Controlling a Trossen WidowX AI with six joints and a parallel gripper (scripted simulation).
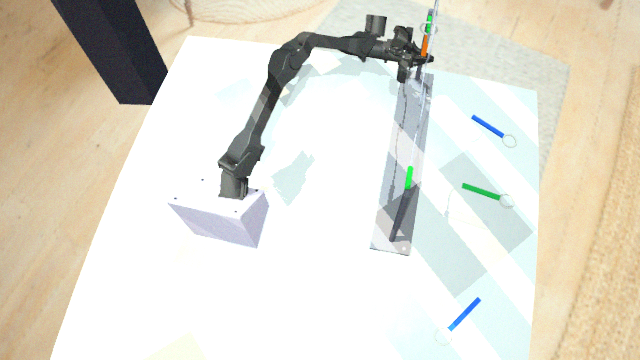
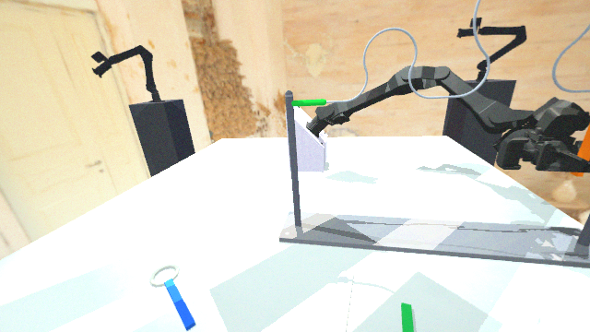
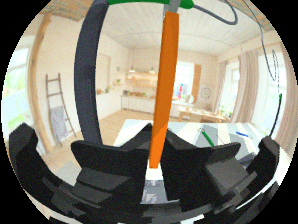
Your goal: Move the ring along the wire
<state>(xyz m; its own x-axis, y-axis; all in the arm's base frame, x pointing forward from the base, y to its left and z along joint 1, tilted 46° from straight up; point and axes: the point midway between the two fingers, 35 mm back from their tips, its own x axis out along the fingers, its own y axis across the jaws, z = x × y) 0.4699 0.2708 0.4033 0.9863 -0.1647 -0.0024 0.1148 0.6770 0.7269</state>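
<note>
The orange-handled ring is 3 cm behind my gripper tip and 8 cm above it.
</note>
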